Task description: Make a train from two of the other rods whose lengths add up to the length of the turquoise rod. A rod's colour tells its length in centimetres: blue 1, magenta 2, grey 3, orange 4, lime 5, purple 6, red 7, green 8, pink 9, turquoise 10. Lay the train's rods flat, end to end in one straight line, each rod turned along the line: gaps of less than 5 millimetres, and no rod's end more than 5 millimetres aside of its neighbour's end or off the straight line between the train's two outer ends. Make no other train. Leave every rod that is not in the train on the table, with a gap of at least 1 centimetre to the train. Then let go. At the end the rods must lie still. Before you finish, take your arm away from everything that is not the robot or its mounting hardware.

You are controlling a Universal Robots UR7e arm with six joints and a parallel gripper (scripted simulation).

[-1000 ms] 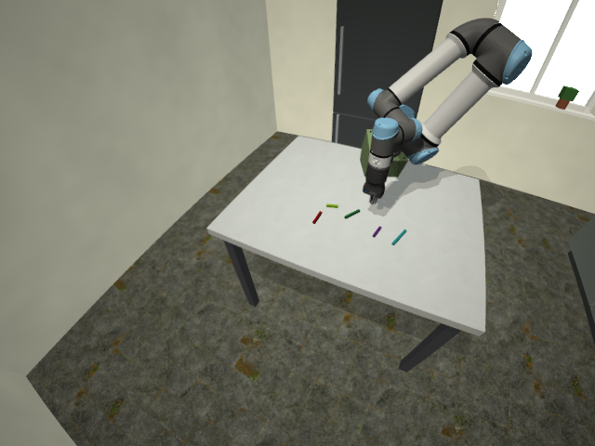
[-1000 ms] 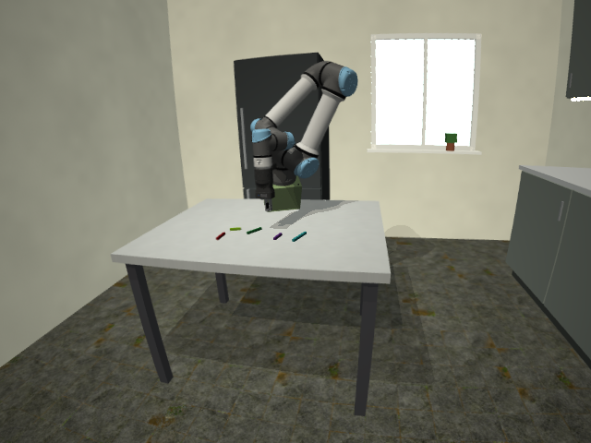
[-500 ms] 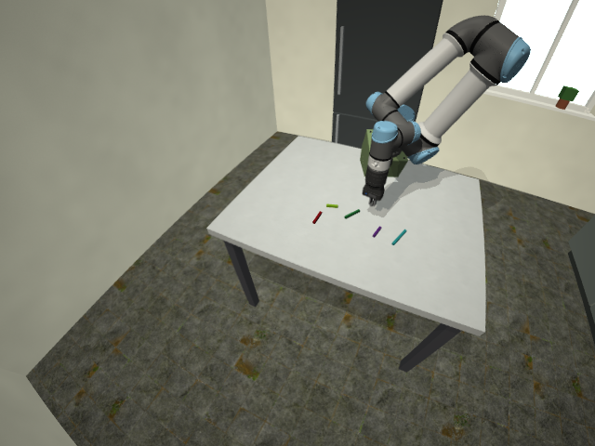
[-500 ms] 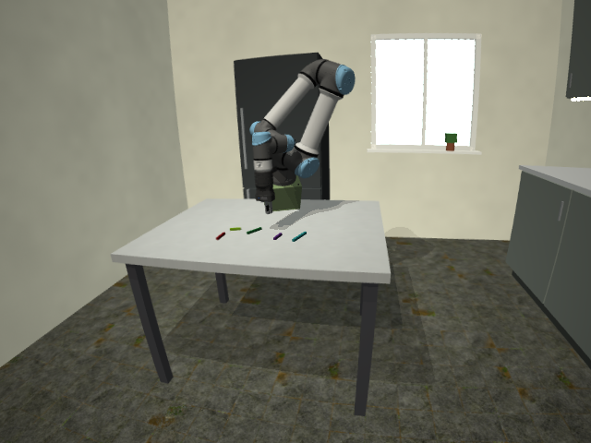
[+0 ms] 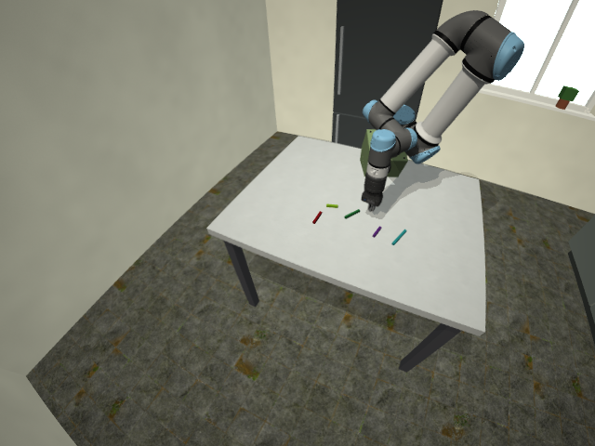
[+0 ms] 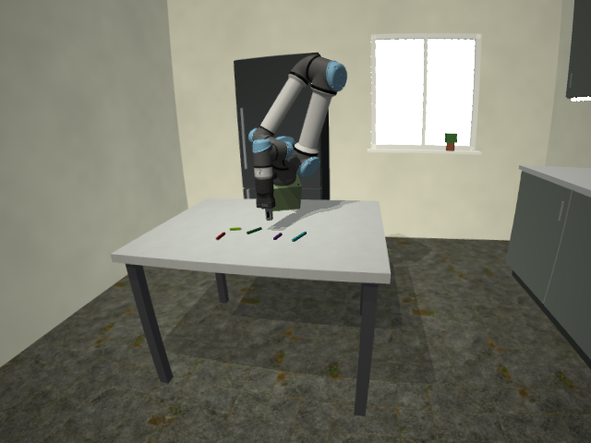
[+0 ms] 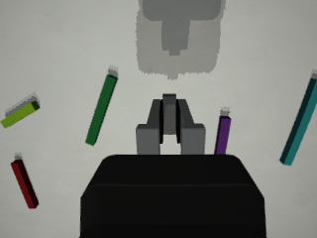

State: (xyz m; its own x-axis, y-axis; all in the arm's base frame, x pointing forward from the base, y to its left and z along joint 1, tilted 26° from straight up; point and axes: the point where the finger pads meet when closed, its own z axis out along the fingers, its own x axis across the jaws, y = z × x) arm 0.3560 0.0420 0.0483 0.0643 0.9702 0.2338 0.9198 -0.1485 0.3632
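Now: hand 70 mm to the left of the green rod, 70 mm above it and 10 mm short of it. Round my hand: turquoise rod 140 mm to the left, 70 mm below, 40 mm ahead; then grey rod 10 mm below; then purple rod 70 mm below, 60 mm ahead, 50 mm to the left.
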